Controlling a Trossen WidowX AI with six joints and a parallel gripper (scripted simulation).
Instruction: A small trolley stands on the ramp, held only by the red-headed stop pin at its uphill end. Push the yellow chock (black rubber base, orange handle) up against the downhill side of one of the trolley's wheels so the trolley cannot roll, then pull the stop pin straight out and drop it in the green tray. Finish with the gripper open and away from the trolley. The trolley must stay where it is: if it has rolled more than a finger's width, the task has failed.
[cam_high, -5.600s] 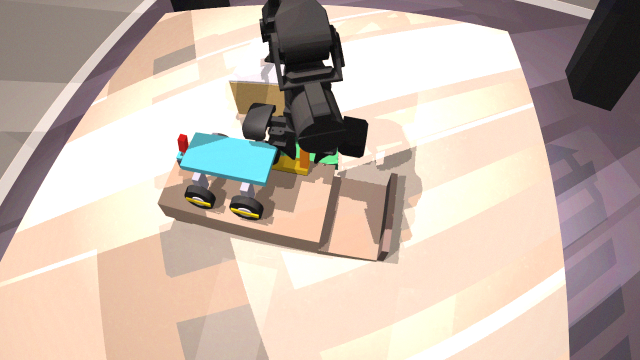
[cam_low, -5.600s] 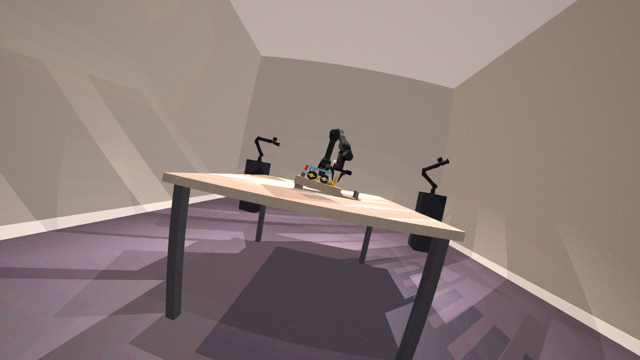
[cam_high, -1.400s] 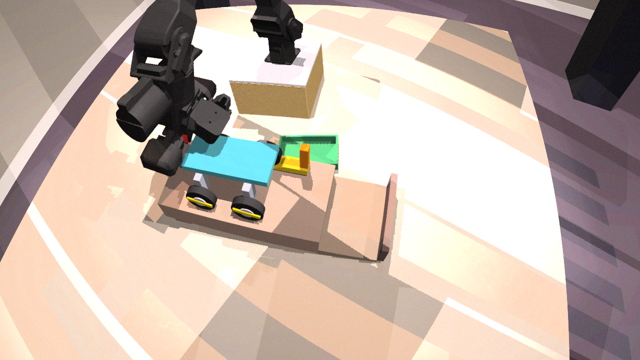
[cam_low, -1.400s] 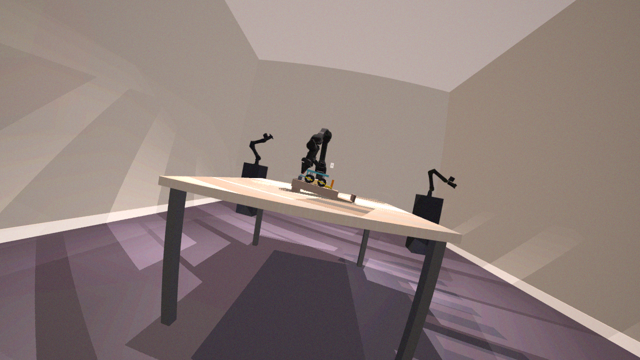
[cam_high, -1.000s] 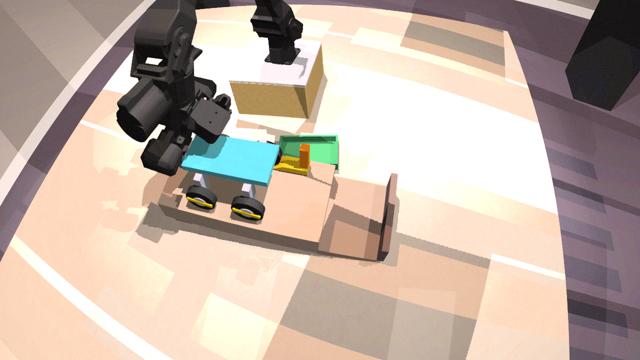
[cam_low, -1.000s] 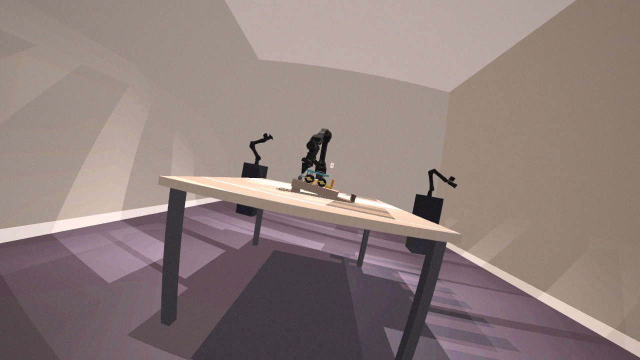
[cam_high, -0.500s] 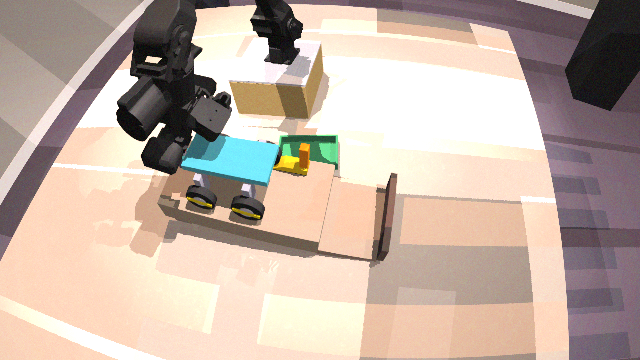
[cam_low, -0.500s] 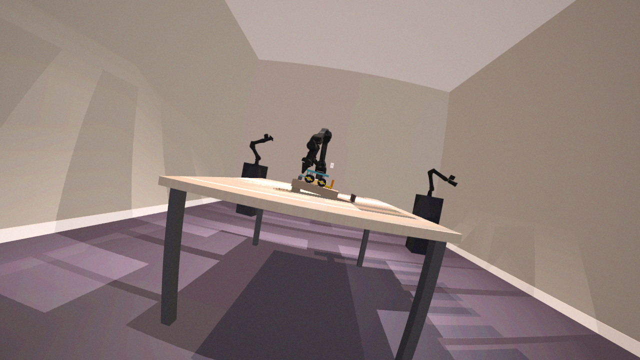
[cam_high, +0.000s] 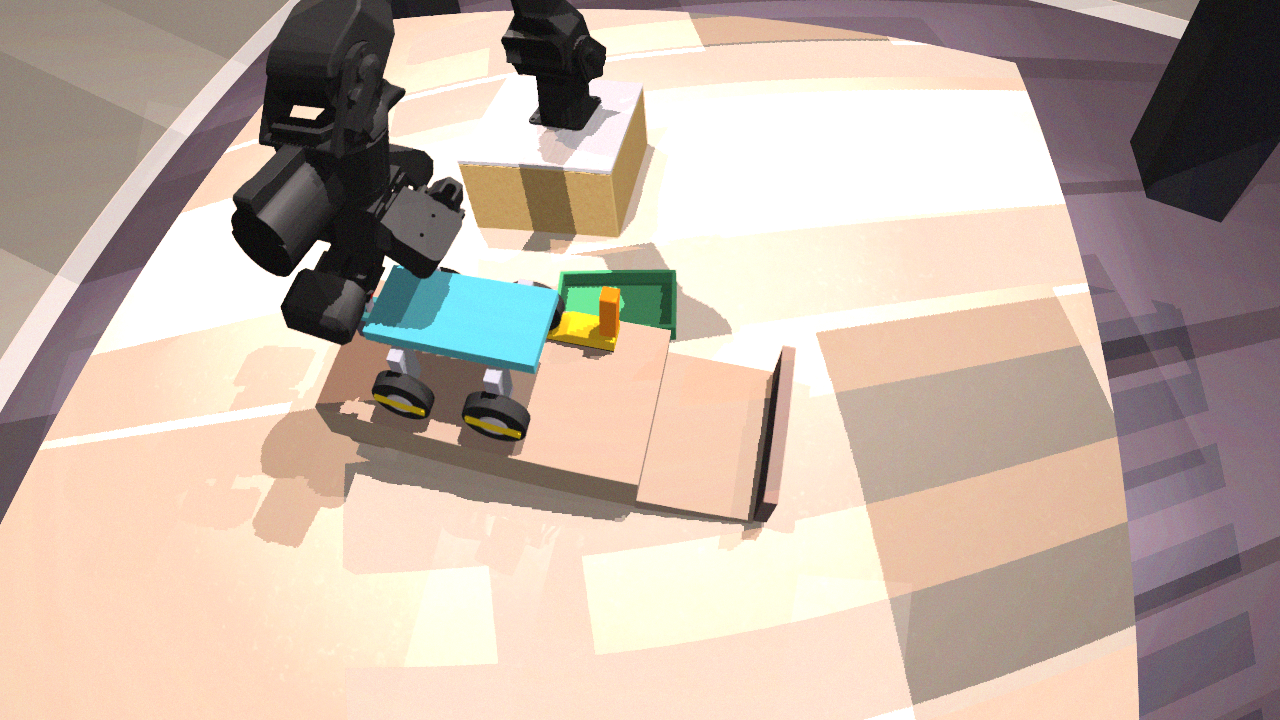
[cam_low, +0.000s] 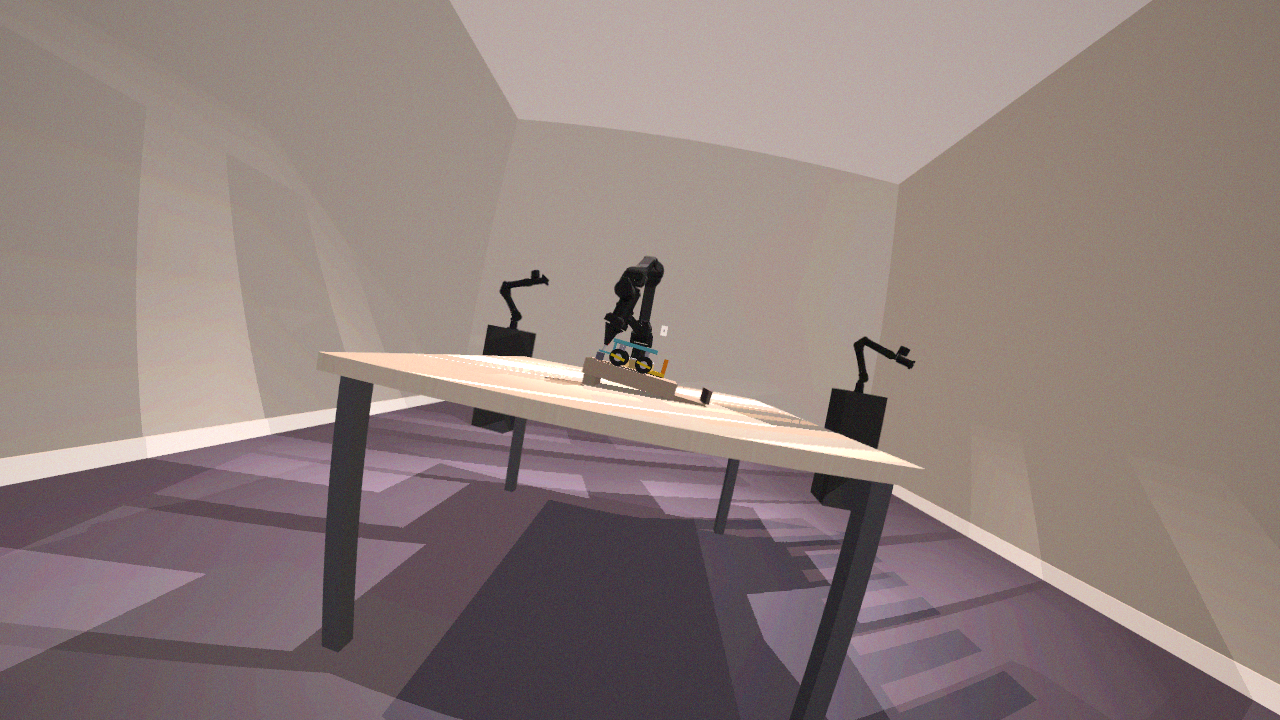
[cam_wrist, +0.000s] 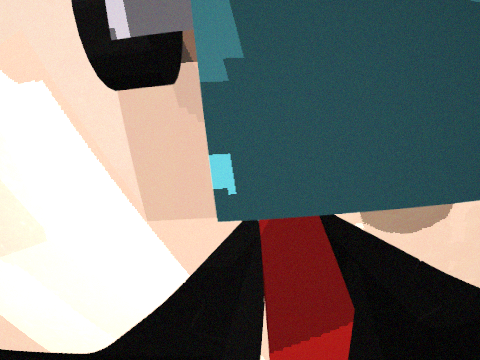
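My gripper tip is 5 cm past the yellow chock, 18 cm to the right of it and 5 cm above it. Round my gripper tip: green tray (13 cm behind, 18 cm to the left, 14 cm below); then trolley (1 cm ahead, 10 cm to the left, 2 cm below); then red-headed stop pin (right at my gripper tip).
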